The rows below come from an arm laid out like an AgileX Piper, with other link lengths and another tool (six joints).
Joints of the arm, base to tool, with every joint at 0 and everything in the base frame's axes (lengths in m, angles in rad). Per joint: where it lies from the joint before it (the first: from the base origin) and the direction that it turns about. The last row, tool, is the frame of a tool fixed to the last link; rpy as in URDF.
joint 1: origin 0 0 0.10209 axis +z
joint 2: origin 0 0 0 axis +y
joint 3: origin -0.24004 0 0.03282 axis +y
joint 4: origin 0.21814 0 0.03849 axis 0.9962 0 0.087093
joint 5: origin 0 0 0 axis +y
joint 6: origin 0.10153 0 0.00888 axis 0.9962 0 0.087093
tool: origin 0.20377 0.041 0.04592 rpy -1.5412 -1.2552 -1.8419
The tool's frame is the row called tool.
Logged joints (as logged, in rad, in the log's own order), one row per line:
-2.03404, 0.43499, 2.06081, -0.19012, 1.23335, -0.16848
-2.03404, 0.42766, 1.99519, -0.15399, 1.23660, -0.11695
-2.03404, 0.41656, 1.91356, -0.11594, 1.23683, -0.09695
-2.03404, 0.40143, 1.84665, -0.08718, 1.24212, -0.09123
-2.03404, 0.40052, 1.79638, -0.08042, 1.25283, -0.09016
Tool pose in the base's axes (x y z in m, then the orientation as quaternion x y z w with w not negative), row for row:
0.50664, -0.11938, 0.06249, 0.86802, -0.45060, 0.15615, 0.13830
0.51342, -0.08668, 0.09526, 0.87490, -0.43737, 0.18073, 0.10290
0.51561, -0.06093, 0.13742, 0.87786, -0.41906, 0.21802, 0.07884
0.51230, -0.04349, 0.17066, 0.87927, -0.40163, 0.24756, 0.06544
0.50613, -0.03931, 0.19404, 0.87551, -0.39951, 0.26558, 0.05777
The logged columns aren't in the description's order. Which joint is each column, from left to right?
Columns, left to right: joint 3, joint 6, joint 2, joint 1, joint 5, joint 4.
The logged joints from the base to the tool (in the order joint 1, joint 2, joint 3, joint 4, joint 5, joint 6), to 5 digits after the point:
-0.19012, 2.06081, -2.03404, -0.16848, 1.23335, 0.43499
-0.15399, 1.99519, -2.03404, -0.11695, 1.23660, 0.42766
-0.11594, 1.91356, -2.03404, -0.09695, 1.23683, 0.41656
-0.08718, 1.84665, -2.03404, -0.09123, 1.24212, 0.40143
-0.08042, 1.79638, -2.03404, -0.09016, 1.25283, 0.40052

